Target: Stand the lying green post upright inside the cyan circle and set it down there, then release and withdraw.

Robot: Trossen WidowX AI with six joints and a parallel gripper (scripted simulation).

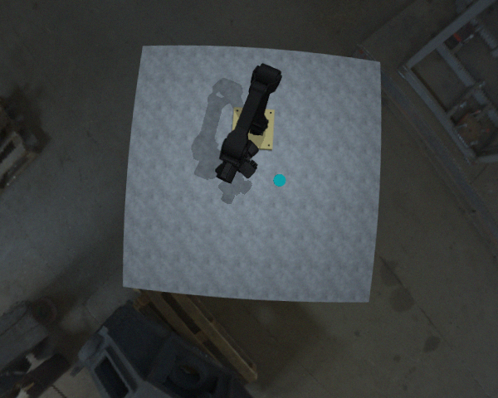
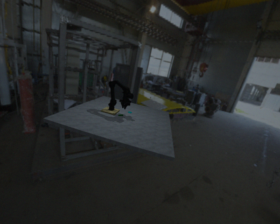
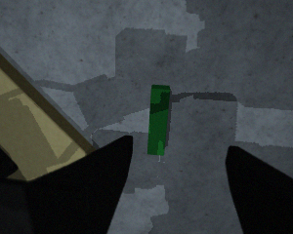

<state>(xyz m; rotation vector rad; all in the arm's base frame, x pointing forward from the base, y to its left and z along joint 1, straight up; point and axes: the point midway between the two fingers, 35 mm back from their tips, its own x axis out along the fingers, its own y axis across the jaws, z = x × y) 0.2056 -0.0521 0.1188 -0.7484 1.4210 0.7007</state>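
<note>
My gripper tip is 90 mm above the green post, 20 mm past it and 10 mm to the left of it. From my gripper tip the other things lie so: cyan circle 210 mm to the left, 100 mm below, 20 mm ahead.
</note>
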